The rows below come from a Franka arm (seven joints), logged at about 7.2 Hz.
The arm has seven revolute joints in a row. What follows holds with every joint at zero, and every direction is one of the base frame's.
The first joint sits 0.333 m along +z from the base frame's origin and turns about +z.
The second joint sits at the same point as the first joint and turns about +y.
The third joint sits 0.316 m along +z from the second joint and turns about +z.
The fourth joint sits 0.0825 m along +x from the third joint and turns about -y.
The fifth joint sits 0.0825 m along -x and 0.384 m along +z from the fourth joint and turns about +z.
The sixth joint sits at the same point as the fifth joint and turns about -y.
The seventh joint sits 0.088 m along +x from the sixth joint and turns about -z.
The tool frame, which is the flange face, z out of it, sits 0.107 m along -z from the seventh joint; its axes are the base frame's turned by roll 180, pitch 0 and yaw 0 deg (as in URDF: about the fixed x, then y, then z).
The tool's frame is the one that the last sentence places.
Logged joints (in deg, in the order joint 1, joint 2, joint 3, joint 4, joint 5, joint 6, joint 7), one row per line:
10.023 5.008 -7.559 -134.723 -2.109 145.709 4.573
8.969 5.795 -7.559 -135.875 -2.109 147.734 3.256
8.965 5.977 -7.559 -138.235 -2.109 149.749 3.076
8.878 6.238 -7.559 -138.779 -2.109 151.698 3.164
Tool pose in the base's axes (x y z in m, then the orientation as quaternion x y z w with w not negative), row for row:
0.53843 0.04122 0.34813 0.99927 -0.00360 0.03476 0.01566
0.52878 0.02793 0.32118 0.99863 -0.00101 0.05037 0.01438
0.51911 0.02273 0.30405 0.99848 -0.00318 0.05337 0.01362
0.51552 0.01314 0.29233 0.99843 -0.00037 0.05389 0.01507
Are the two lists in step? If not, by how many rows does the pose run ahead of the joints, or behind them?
The pose runs 2 rows behind the joints: the pose in row i belongs to the joints in row i - 2.
